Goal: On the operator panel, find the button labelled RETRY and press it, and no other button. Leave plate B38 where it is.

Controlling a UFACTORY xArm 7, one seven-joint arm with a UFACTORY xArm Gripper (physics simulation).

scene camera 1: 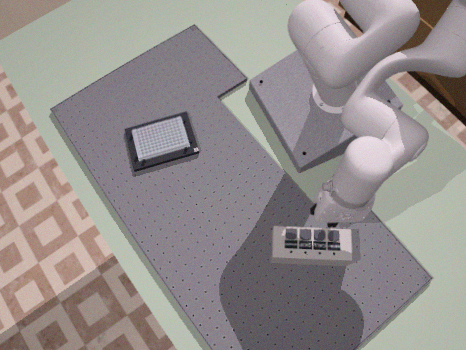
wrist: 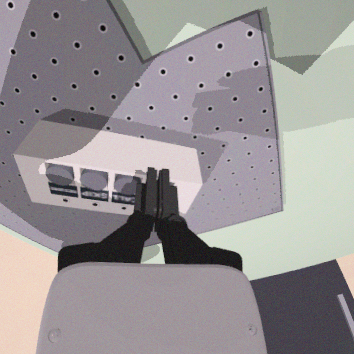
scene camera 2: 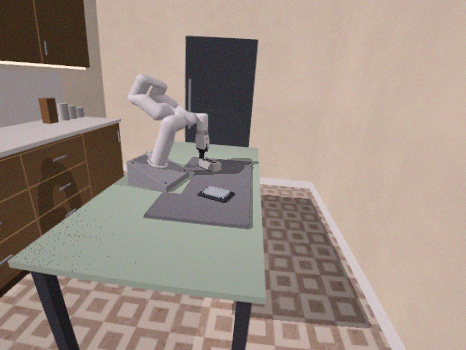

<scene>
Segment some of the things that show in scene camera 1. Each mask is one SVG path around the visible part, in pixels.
A plate B38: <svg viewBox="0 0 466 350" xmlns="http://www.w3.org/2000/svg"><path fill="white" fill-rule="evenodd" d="M181 116L132 130L139 162L143 159L151 159L185 149L184 147L190 147Z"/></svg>
</scene>
